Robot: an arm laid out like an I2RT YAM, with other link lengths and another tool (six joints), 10 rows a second.
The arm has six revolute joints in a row. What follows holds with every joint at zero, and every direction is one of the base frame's. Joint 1 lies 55.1 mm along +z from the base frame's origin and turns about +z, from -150 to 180 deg. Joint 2 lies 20.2 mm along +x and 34.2 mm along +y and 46 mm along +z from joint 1 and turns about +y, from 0 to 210 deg. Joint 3 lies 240.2 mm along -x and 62.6 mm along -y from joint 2 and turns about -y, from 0 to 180 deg. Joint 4 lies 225.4 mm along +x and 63.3 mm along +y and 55.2 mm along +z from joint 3 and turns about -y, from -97 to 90 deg. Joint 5 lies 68.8 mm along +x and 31.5 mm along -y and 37.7 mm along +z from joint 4 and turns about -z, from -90 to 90 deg. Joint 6 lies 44.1 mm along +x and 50.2 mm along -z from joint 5 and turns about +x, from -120 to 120 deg. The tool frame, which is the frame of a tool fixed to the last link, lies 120 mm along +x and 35 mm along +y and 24 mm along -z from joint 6; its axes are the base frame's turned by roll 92.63, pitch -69.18 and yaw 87.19 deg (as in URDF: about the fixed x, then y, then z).
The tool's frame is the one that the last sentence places.
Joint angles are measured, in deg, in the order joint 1, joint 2, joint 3, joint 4, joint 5, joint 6. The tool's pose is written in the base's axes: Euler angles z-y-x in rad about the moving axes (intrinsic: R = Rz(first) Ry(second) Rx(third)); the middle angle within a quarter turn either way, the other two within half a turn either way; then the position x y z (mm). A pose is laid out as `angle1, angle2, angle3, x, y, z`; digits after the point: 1 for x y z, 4 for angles.
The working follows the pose.
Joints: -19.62 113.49 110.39 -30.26 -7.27 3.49
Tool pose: 0.1871, -0.9416, 2.8272, 505.1, -116.1, 210.8
Where each joint sits with the arm in this pose, in the base's axes (m; each line is computed from the numbers above, not from the rounded line before):
joint 1: 0.0000 0.0000 0.0551
joint 2: 0.0305 0.0254 0.1011
joint 3: 0.0997 -0.0657 0.3214
joint 4: 0.3357 -0.0826 0.3643
joint 5: 0.3988 -0.1386 0.3580
joint 6: 0.4091 -0.1363 0.2920
the tool: 0.5051 -0.1161 0.2108

